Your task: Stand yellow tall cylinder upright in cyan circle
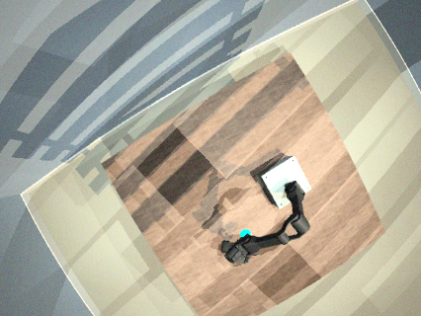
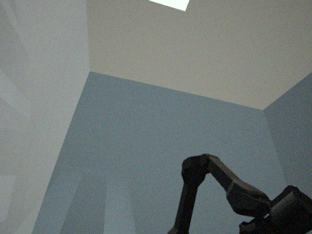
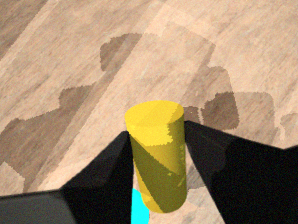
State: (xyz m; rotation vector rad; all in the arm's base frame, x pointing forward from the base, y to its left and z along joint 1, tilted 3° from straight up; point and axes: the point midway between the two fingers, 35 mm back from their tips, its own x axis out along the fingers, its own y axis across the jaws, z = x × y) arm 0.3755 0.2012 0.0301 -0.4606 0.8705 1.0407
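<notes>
Now: the cyan circle 70 mm behind my gripper tip, 40 mm to the right of it and 100 mm below it. The rest, counted from my gripper tip: yellow tall cylinder (10 mm behind, 10 mm to the right, 10 mm below).
</notes>
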